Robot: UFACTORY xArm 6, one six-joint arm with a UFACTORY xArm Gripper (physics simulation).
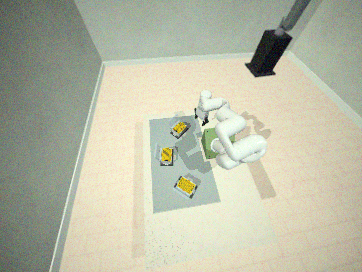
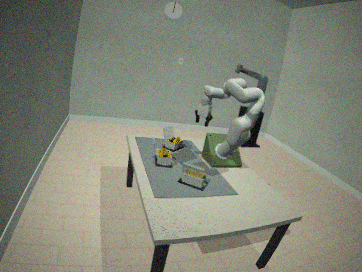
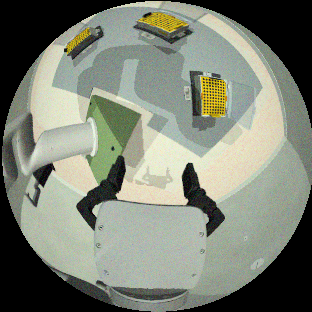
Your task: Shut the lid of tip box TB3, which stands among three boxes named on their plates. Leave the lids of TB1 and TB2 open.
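Places are measured from the arm's base along level axes (x back, y right, z up), in metres.
Pixels of known places: gripper, fingertip midpoint: (image 1: 199,121) (image 2: 201,124) (image 3: 154,165); arm's base at its link origin: (image 1: 217,145) (image 2: 222,151) (image 3: 91,136).
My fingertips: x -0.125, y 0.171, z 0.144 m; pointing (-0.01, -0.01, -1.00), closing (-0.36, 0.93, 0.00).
Observation:
Ahead of a thing's pixels: the offset from my fingertips to its top centre. "pt": to the spot under its first point. Level surfaces: height alone.
Tip box TB3 @(dz -0.157, dx -0.147, dy +0.095 m) (image 1: 180,128) (image 2: 173,145) (image 3: 213,96) has yellow tips showing. Its clear lid @(pt dz -0.132, dx -0.186, dy +0.156 m) (image 2: 168,132) (image 3: 242,106) stands open on the box's far side from the arm base. TB2 (image 1: 166,155) (image 2: 164,159) (image 3: 163,23) is the middle box, and TB1 (image 1: 186,185) (image 2: 194,177) (image 3: 80,42) is the one farthest from the gripper. Yellow tips show in both; their clear lids are faint but look open. The plate lettering is too blurred to read. My gripper (image 1: 201,119) (image 2: 202,119) (image 3: 154,165) is open and empty, high above the table's far end, away from TB3.
The boxes stand on a grey mat @(dz -0.232 m) (image 1: 162,197) (image 2: 165,189) on the pale table @(dz -0.235 m) (image 1: 210,230) (image 2: 215,212). The arm's green base block (image 1: 211,136) (image 2: 215,150) (image 3: 107,135) stands beside the mat. A black stand (image 1: 269,50) is on the floor behind the table.

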